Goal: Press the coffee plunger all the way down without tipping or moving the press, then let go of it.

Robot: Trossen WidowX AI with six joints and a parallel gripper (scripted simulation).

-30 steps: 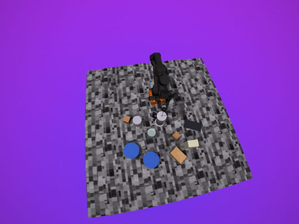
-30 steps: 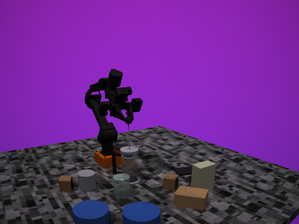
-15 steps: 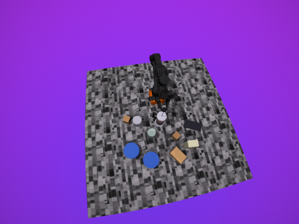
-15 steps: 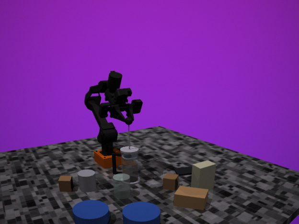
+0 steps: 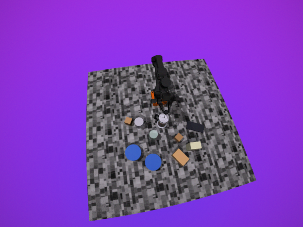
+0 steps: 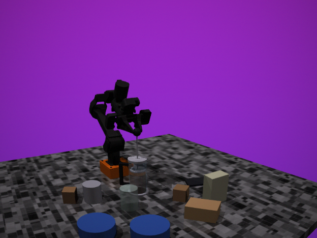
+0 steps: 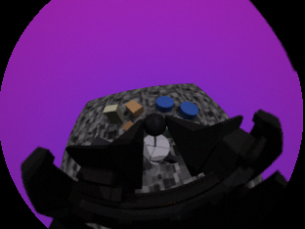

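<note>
My gripper tip is now 20 mm past the coffee press, 10 mm to the left of it and 130 mm above it. From my gripper tip the other things lie so: grey cylinder 30 mm behind, 190 mm to the right, 220 mm below; then tan box 280 mm ahead, 80 mm to the left, 230 mm below; then cream block 220 mm ahead, 200 mm to the left, 200 mm below.
</note>
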